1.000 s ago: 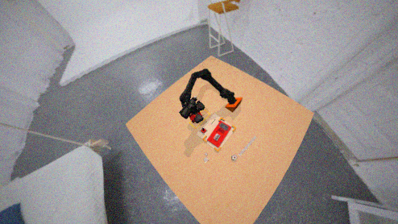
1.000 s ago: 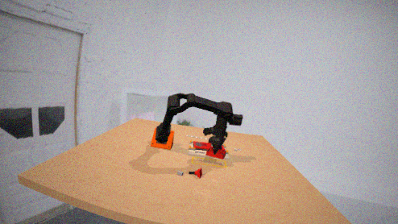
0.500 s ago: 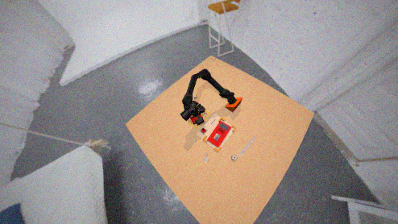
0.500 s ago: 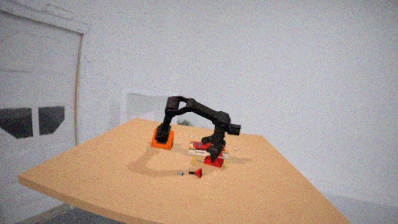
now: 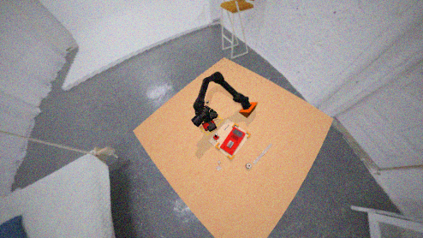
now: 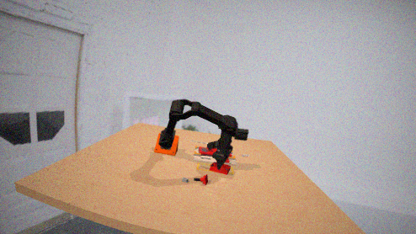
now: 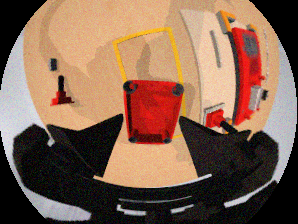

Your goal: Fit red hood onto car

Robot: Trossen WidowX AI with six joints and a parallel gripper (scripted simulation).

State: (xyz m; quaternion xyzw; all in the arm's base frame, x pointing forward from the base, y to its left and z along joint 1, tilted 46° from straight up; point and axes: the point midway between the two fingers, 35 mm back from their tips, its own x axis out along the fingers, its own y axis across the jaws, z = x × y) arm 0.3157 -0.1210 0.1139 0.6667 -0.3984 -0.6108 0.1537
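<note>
Right now the red hood is 10 mm below my gripper tip. Round my gripper tip: pale strip 470 mm to the left, 70 mm behind, 20 mm below.
</note>
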